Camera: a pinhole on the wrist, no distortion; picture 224 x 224 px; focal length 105.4 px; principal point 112.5 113.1 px. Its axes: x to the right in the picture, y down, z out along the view. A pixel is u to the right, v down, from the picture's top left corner.
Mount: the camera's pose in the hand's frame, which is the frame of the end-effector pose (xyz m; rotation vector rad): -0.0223 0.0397 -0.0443 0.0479 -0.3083 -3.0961
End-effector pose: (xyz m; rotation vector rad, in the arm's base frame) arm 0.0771 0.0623 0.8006 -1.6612 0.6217 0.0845
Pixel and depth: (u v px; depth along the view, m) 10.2 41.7 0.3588
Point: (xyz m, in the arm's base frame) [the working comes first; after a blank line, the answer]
In the camera's frame: -0.3482 -0.2431 0.3588

0.2572 0.1871 0.3025
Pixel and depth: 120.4 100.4 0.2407
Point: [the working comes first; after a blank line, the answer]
In the camera's frame: 0.0180 -0.0290 0.2407

0.0383 0.2464 0.6800
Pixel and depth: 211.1 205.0 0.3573
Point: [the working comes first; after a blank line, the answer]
In the camera's frame: 0.3342 0.3115 0.3573

-0.0343 0.5342 1.0561
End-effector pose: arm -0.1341 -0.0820 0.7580 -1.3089 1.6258 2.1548
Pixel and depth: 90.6 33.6 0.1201
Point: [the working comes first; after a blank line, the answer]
In the camera's frame: -0.0250 -0.0906 0.1201

-0.2500 -0.0956 0.8718
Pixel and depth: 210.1 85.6 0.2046
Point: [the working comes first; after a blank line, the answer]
In the camera's frame: 0.1895 -0.0534 0.2046

-0.1486 0.0655 1.0070
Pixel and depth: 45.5 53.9 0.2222
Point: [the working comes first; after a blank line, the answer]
In the camera's frame: -0.1412 -0.1248 0.2222

-0.4040 -0.0795 0.8379
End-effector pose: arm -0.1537 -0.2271 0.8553 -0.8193 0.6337 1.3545
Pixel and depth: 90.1 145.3 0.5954
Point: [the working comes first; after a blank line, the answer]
In the camera's frame: -0.1265 0.1819 0.5954

-0.1625 0.2937 1.1230
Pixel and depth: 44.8 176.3 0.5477
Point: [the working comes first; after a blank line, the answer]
In the camera's frame: -0.3518 0.3284 0.5477

0.0118 0.4158 0.9521
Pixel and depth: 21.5 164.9 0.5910
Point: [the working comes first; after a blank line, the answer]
In the camera's frame: -0.5103 0.2905 0.5910

-0.0212 0.5400 0.8430
